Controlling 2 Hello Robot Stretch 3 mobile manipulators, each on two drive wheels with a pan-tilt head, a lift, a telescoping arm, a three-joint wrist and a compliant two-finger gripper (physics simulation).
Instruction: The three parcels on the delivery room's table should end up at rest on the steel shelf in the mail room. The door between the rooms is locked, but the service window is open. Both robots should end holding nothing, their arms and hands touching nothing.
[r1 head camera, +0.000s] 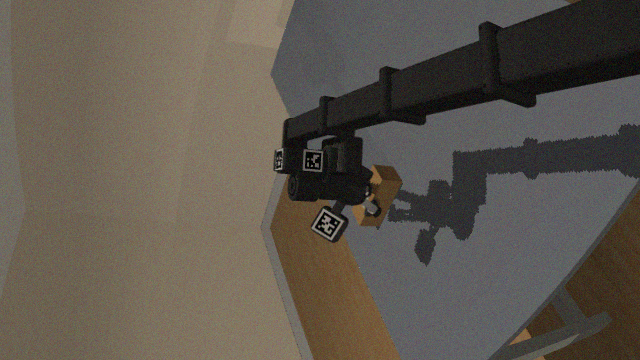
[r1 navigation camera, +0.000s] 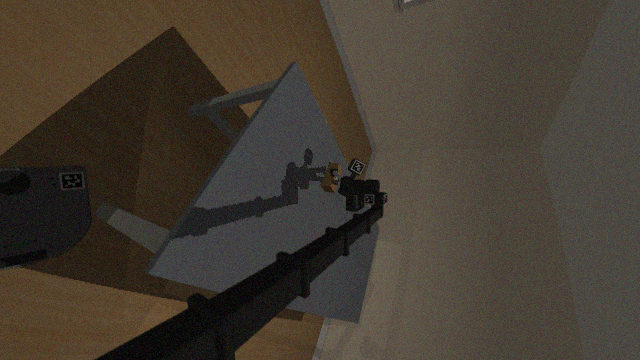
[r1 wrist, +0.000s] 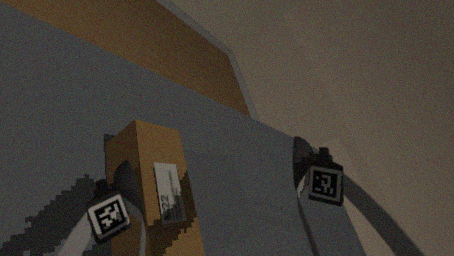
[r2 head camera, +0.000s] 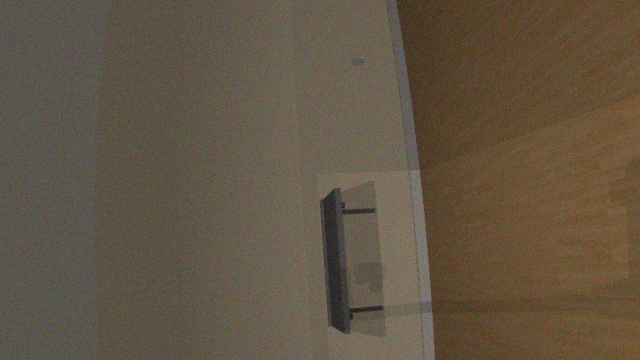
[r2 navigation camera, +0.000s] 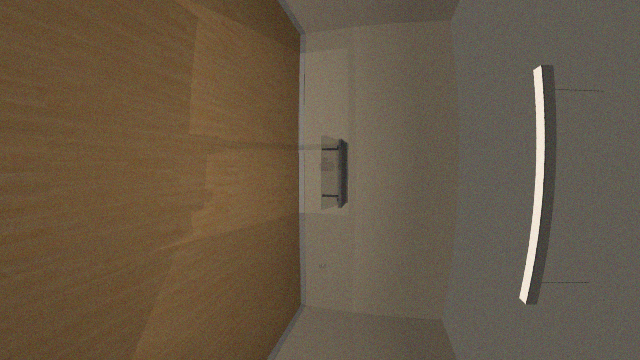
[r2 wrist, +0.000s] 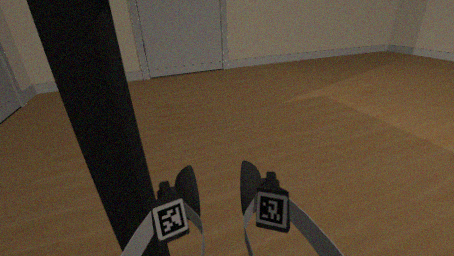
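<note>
One brown parcel with a white label lies on the grey table. The r1 gripper is open wide over it; in the r1 wrist view the left fingertip overlaps the parcel's left side, and the right fingertip stands well apart from it. Whether the left finger touches it I cannot tell. The r2 gripper is partly open and empty, above the wooden floor. A dark grey shelf hangs on the wall on two brackets. The other two parcels do not show.
The r1 arm reaches over the table, close to a beige wall. Table legs stick out near the r1 base. In the r2 wrist view a black post stands left and a grey door behind.
</note>
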